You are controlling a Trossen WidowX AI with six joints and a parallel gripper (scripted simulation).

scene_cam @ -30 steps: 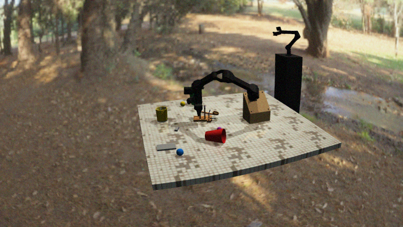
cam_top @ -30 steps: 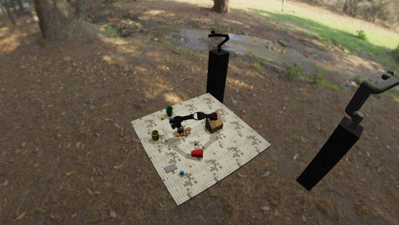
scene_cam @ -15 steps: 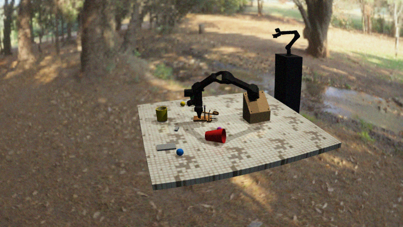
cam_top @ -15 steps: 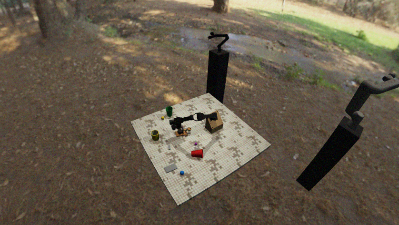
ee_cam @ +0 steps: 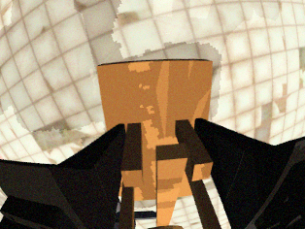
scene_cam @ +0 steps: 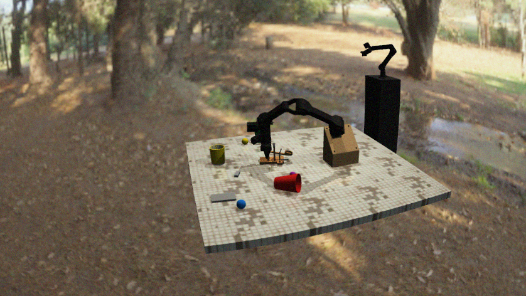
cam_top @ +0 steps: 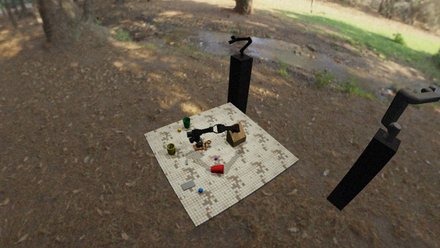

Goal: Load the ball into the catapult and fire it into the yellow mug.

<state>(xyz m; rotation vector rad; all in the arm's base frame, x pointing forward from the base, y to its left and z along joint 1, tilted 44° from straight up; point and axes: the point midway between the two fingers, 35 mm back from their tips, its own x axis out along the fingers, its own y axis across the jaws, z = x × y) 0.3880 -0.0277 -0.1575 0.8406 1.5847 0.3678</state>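
Right now the purple ball is 25 cm to the left of my gripper tip, 6 cm behind it and 2 cm below it. Round my gripper tip: orange catapult (6 cm behind, 4 cm to the left, 2 cm above); small grey block (21 cm ahead, 11 cm to the left, 3 cm below); yellow mug (27 cm ahead, 10 cm to the right).
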